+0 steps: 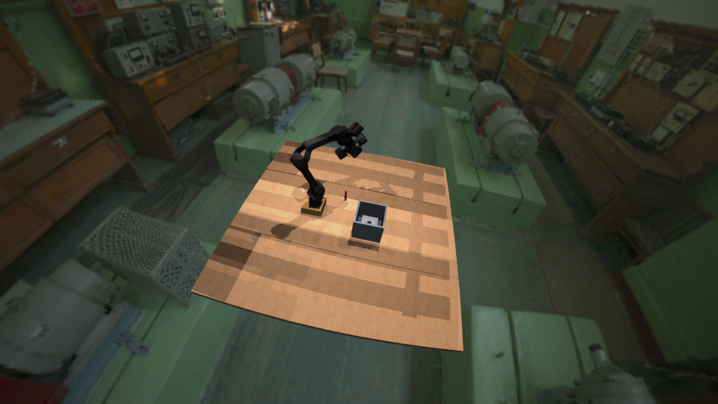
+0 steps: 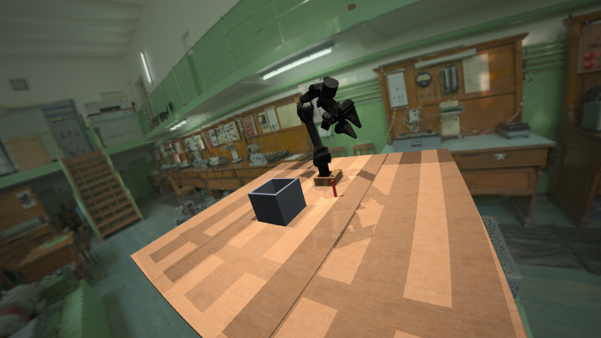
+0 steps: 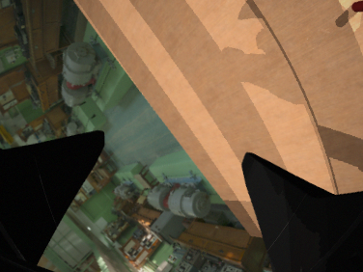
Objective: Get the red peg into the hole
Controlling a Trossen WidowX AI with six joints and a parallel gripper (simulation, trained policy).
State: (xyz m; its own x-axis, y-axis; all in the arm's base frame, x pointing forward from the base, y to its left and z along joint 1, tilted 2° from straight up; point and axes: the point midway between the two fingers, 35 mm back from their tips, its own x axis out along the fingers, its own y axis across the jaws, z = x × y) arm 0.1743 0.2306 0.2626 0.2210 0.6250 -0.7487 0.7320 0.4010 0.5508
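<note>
My gripper tip is 2 cm past the red peg, 15 cm to the left of it and 23 cm above it. The rest, counted from my gripper tip: plate (14 cm ahead, 35 cm to the right, 23 cm below).
</note>
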